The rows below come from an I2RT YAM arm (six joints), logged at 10 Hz.
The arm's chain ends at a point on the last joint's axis. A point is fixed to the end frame.
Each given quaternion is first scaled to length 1.
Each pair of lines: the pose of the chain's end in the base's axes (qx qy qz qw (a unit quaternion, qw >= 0); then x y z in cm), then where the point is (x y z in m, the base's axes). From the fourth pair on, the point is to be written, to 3 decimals.
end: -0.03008 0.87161 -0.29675 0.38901 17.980 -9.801 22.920
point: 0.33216 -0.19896 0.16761
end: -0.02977 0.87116 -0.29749 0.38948 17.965 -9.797 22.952
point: 0.33201 -0.19912 0.16827
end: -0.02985 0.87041 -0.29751 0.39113 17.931 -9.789 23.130
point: 0.33199 -0.19890 0.17062
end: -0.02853 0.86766 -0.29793 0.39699 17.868 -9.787 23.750
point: 0.332 -0.199 0.179
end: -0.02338 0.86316 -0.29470 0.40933 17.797 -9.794 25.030
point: 0.333 -0.198 0.195
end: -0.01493 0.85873 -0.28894 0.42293 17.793 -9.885 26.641
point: 0.335 -0.199 0.215
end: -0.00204 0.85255 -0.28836 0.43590 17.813 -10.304 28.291
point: 0.335 -0.205 0.236
